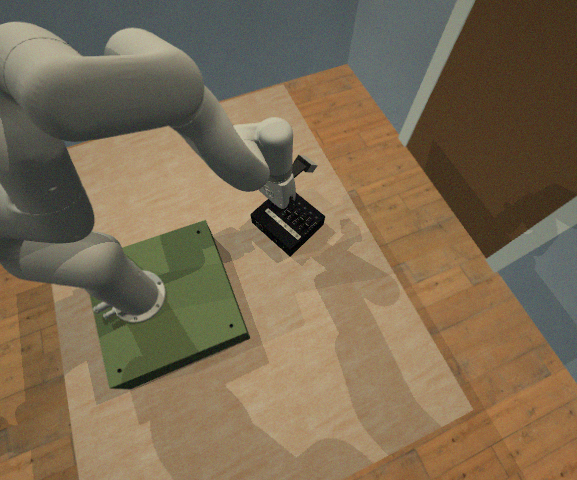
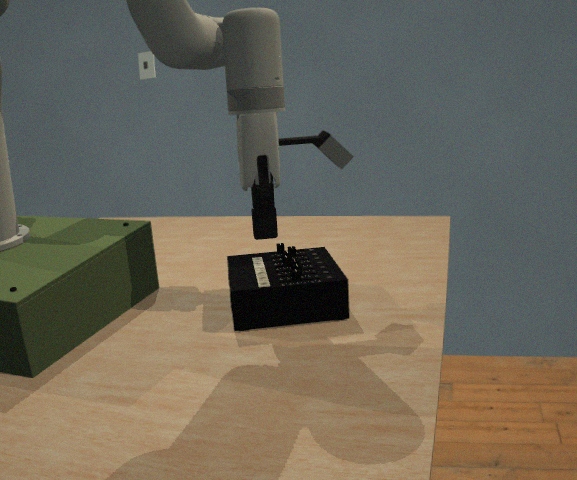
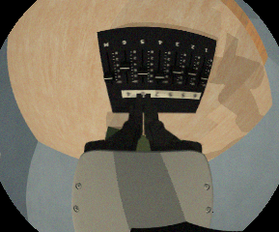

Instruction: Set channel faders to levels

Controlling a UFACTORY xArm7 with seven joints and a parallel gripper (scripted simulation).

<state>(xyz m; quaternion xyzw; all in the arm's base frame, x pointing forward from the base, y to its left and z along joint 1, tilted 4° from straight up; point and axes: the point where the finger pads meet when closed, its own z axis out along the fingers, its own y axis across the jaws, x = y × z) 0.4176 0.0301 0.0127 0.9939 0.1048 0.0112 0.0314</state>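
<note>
My gripper is now 5 cm above the fader cap, 3 cm short of it and 2 cm to the left of it. From my hand the other things lie so: master fader (5 cm to the left, 5 cm below, 1 cm ahead).
</note>
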